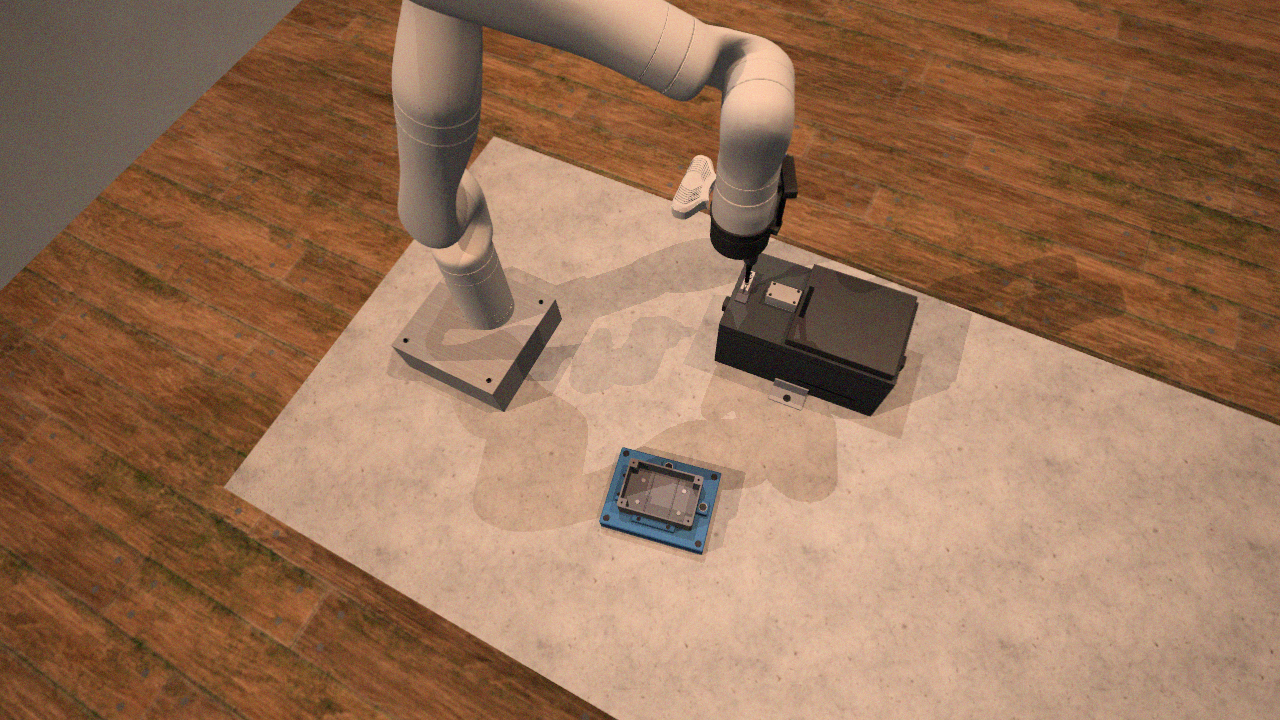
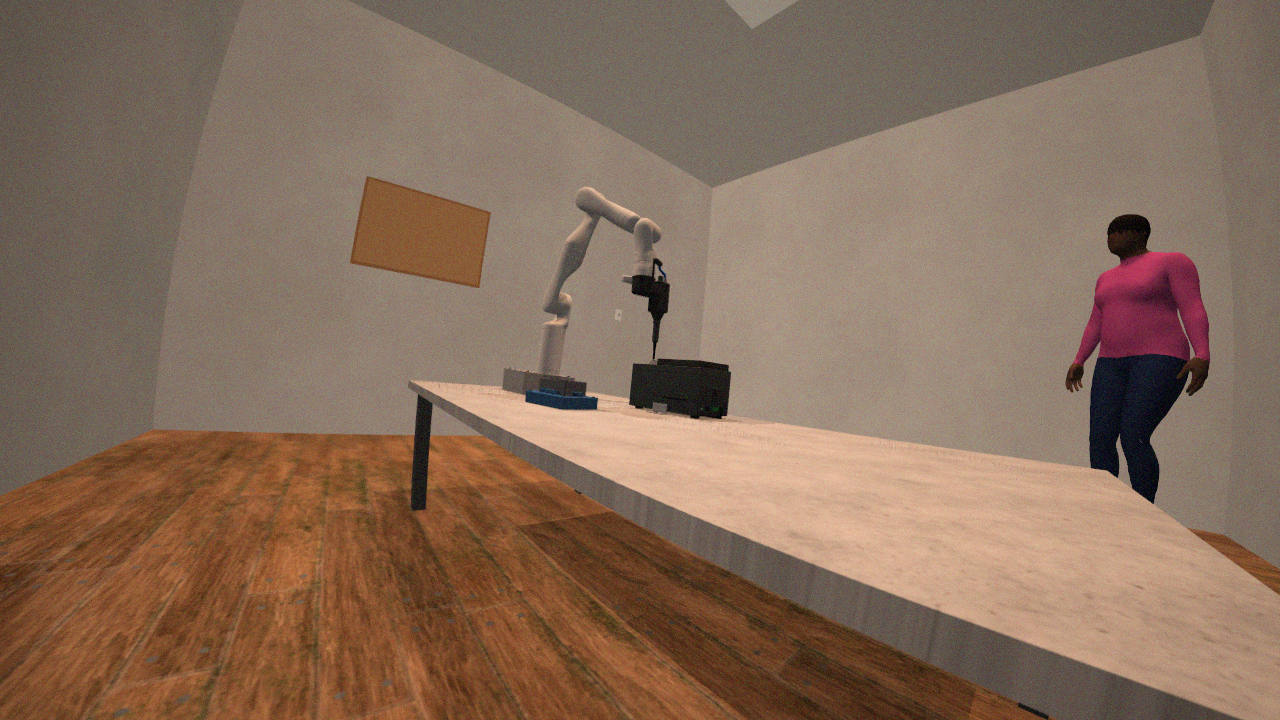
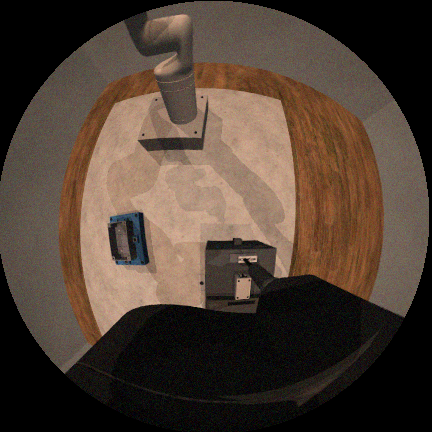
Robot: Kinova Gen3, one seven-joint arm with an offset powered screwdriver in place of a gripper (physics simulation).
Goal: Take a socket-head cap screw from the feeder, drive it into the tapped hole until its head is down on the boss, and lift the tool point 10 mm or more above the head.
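Observation:
My screwdriver's tool point (image 1: 747, 279) (image 2: 654, 356) (image 3: 246, 260) is down at the small pale pick-up plate (image 3: 254, 259) on top of the black screw feeder (image 1: 756, 322) (image 2: 671, 386) (image 3: 220, 270). Whether it touches a screw or carries one on the bit is too small to tell. An open grey housing (image 1: 662, 497) (image 3: 122, 242) with corner bosses sits on the blue fixture plate (image 1: 713, 485) (image 2: 561, 400) (image 3: 141, 239), well apart from the tool. Which hole is the tapped one cannot be told, and no screw shows in the housing.
The arm's grey base block (image 1: 474, 362) (image 3: 172, 144) stands on the pale table (image 1: 1029, 537) (image 2: 805, 474). A raised black lid (image 1: 854, 317) and a small white block (image 1: 784, 294) (image 3: 243, 287) are on the feeder near the bit. A person (image 2: 1150, 313) stands behind the table.

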